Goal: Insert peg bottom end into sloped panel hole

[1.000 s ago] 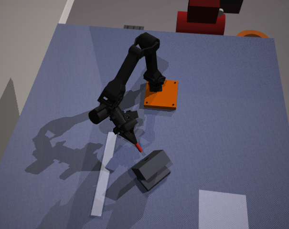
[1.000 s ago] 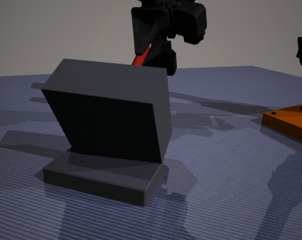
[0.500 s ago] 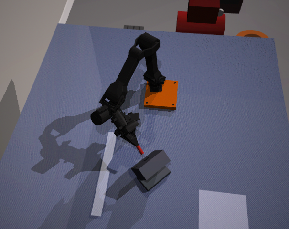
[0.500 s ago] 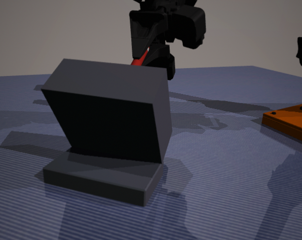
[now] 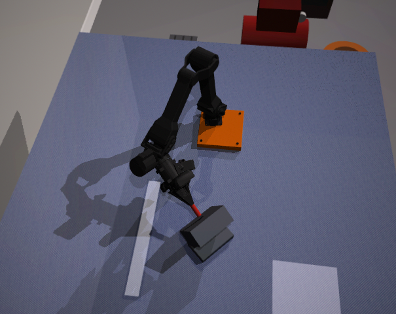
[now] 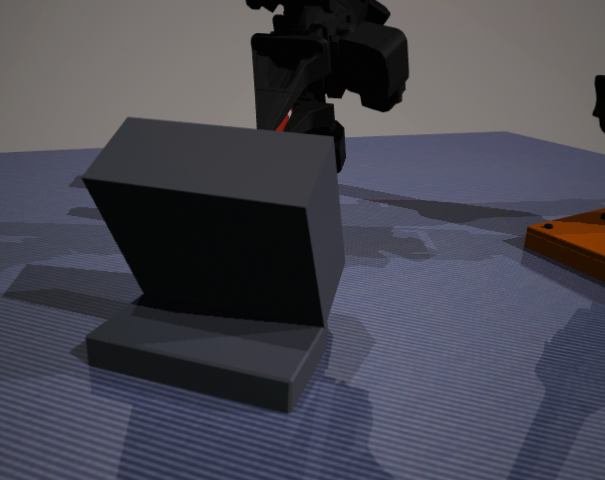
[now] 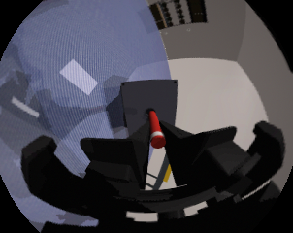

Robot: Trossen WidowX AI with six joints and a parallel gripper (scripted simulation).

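The red peg is 1 cm to the right of my gripper tip, 1 cm behind it and 1 cm above it. The rest, counted from my gripper tip: dark grey panel 5 cm ahead, 4 cm to the left, 4 cm below.
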